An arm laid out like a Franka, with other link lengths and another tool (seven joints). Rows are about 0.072 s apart.
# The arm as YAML. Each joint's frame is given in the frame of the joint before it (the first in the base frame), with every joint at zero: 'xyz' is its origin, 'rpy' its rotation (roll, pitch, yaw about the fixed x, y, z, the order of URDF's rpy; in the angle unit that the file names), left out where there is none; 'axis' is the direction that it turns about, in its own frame. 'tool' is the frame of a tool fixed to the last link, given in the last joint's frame.
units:
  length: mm
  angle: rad
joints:
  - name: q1
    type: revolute
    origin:
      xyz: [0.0, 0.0, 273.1]
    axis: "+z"
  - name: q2
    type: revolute
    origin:
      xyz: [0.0, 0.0, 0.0]
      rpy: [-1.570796, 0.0, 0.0]
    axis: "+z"
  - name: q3
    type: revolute
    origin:
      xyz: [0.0, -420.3, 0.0]
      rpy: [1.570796, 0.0, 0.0]
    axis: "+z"
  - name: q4
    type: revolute
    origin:
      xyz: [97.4, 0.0, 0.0]
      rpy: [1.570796, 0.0, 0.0]
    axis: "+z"
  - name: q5
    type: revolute
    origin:
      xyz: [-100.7, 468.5, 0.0]
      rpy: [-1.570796, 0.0, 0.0]
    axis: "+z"
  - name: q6
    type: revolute
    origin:
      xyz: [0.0, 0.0, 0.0]
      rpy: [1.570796, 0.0, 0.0]
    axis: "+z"
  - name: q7
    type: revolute
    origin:
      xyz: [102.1, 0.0, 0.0]
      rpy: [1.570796, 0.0, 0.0]
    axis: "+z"
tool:
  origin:
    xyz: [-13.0, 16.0, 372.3]
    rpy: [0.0, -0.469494, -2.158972]
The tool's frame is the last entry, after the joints.
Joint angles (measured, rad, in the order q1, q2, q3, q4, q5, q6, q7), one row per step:
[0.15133 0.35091 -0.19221 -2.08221 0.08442 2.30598 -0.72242]
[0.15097 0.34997 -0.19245 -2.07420 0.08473 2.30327 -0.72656]
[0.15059 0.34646 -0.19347 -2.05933 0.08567 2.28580 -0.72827]
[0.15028 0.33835 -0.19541 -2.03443 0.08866 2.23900 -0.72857]
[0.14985 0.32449 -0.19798 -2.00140 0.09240 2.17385 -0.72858]
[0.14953 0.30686 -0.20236 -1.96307 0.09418 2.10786 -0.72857]
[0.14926 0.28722 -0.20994 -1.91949 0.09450 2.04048 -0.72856]
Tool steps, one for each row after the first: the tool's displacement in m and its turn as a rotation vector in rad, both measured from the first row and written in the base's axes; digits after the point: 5 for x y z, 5 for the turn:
[0.00468 -0.00015 0.00399 0.00076 -0.00626 0.00379]
[0.00895 -0.00006 0.01193 0.00294 -0.00729 0.00428]
[0.00972 0.00121 0.02590 0.00930 0.00611 0.00161]
[0.00968 0.00316 0.04688 0.01850 0.02389 -0.00171]
[0.01241 0.00361 0.07353 0.02633 0.03352 -0.00446]
[0.01657 0.00147 0.10475 0.03240 0.03725 -0.00854]

